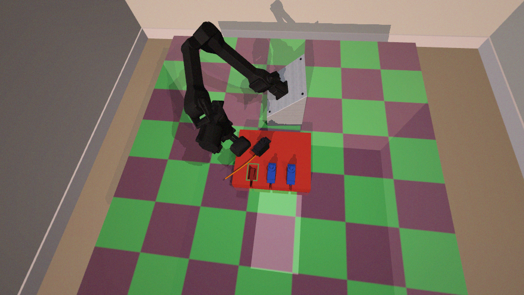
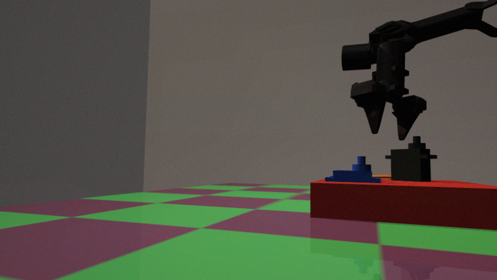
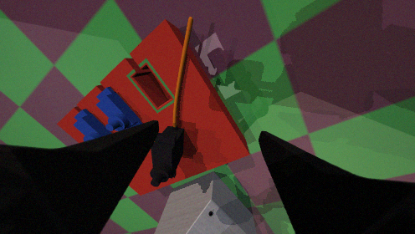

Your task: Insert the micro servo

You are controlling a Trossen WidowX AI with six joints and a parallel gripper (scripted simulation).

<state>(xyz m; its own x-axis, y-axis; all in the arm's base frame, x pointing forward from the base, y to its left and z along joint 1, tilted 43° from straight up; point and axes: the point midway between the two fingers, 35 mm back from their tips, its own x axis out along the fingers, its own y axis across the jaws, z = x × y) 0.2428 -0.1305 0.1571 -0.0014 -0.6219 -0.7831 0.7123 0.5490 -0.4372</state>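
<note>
My gripper tip is now 15 cm to the right of the red deck, 11 cm above it and 2 cm past it.
</note>
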